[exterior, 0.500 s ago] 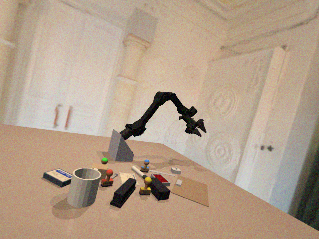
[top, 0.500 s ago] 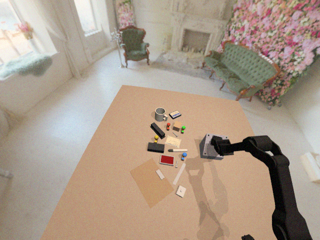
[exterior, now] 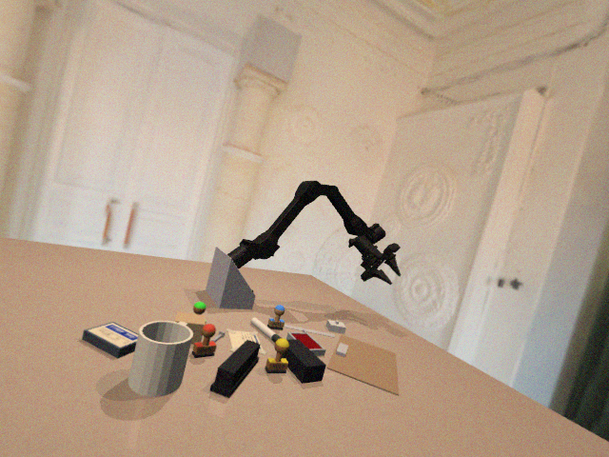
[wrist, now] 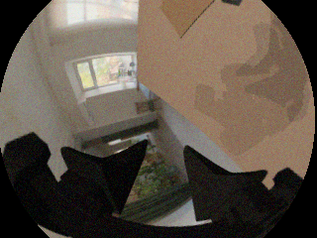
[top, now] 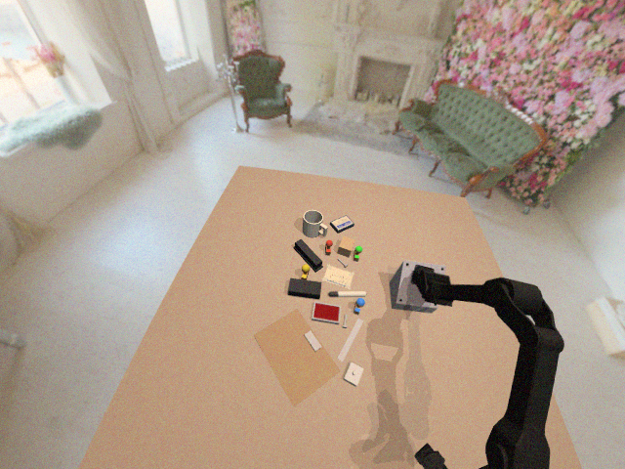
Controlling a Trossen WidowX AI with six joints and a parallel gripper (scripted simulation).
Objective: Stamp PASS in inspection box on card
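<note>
My gripper tip is 80 mm short of the green-knobbed stamp, 690 mm to the left of it and 150 mm above it. From my gripper tip the other things lie so: blue-knobbed stamp: 60 mm ahead, 470 mm to the right, 150 mm below; then ruler: 80 mm ahead, 370 mm to the right, 170 mm below; then red ink pad: 170 mm ahead, 430 mm to the right, 160 mm below.
</note>
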